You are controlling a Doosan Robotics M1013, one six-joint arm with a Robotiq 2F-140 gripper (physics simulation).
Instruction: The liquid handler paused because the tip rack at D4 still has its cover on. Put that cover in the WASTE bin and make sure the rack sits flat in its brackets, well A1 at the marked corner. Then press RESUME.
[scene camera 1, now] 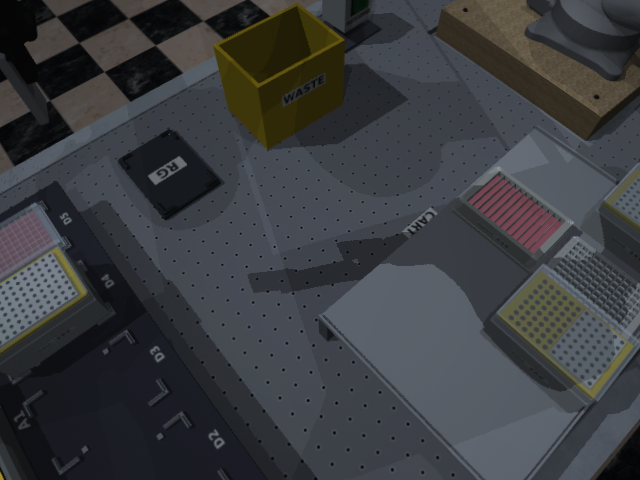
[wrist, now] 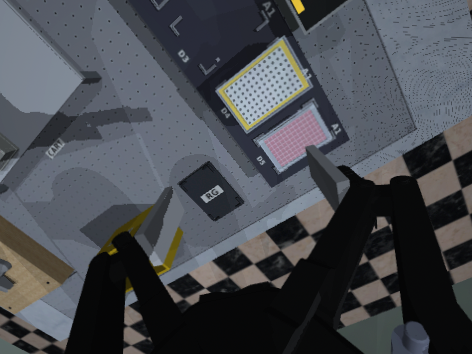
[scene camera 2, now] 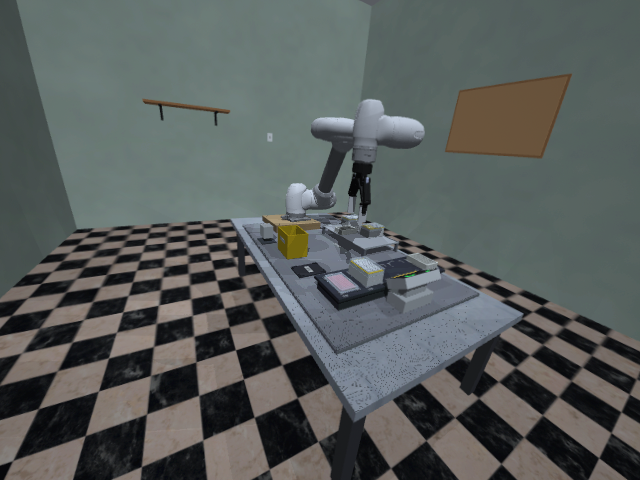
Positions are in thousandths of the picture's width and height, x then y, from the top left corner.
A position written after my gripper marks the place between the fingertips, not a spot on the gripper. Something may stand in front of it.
Observation:
My gripper (scene camera 2: 555, 453) is open and holds nothing. Further things: a yellow WASTE bin (scene camera 1: 443, 153), a black RG pad (scene camera 1: 268, 368) and a grey CART tray (scene camera 1: 648, 672).
My gripper is seen too in the wrist view (wrist: 510, 513). The yellow WASTE bin is seen too in the wrist view (wrist: 281, 640) and in scene camera 2 (scene camera 2: 457, 501). The black RG pad shows as well in the wrist view (wrist: 440, 530).

